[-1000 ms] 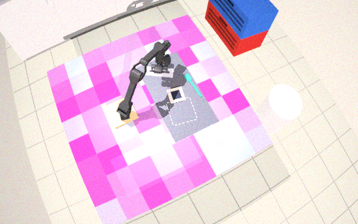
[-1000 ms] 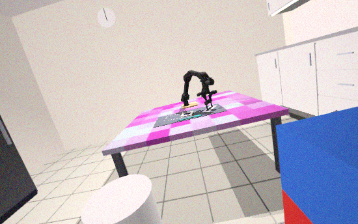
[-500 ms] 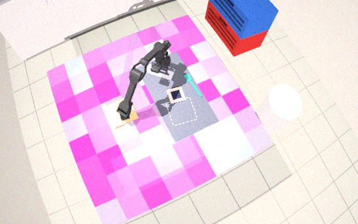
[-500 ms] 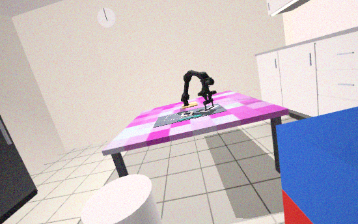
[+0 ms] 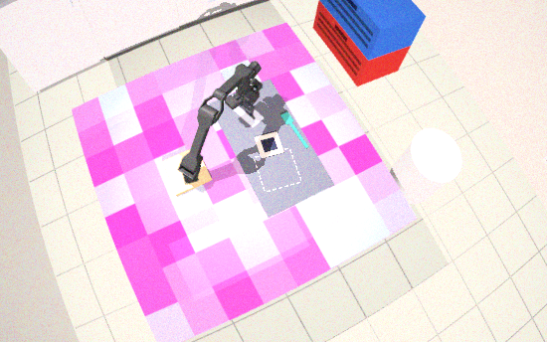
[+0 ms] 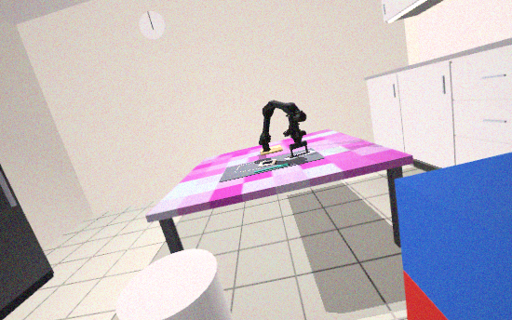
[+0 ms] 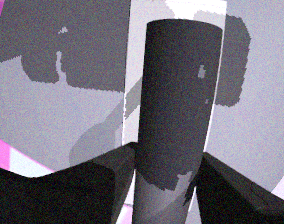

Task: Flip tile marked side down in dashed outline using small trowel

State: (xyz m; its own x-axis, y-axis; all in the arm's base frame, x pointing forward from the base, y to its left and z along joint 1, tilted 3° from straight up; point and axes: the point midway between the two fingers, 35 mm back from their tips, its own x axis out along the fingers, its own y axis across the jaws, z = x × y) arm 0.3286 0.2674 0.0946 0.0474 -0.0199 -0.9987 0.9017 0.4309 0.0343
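Right now my gripper tip is 60 mm short of the white tile, 220 mm to the left of it and 60 mm above it. The rest, counted from my gripper tip: teal trowel (200 mm ahead, 160 mm to the right, 60 mm below).
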